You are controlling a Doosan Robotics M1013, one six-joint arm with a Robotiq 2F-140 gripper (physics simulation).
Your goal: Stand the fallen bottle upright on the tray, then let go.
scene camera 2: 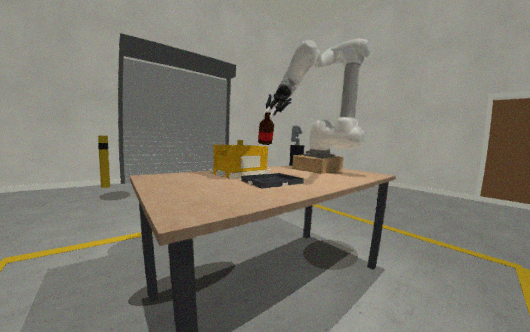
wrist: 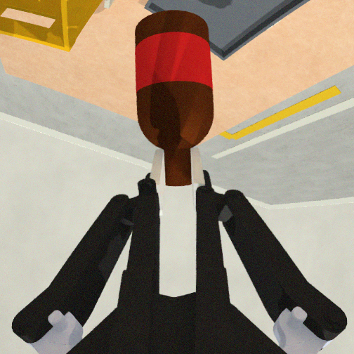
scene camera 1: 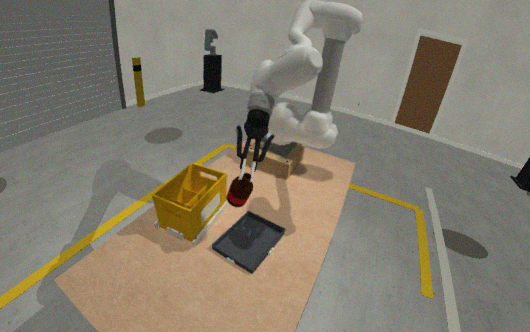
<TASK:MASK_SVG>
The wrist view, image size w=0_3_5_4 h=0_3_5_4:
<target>gripper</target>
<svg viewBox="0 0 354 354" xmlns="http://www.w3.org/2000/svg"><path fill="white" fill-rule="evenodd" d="M347 318L339 306L306 280L240 190L230 189L224 194L214 191L209 172L202 170L199 148L190 147L193 212L196 214L195 291L174 297L159 294L159 215L162 215L165 171L164 149L155 149L151 171L137 183L138 195L129 198L128 195L118 194L107 202L48 287L13 317L11 328L39 354L317 354L346 328ZM131 234L117 307L82 339L82 327L91 315ZM218 221L222 221L265 310L274 322L273 334L279 346L230 303Z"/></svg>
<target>brown bottle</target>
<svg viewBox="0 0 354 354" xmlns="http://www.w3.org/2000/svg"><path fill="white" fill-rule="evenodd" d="M157 11L142 18L135 27L136 112L138 125L150 143L164 149L165 185L192 184L190 147L194 147L205 138L211 129L214 119L208 26L203 18L189 11Z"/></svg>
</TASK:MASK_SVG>
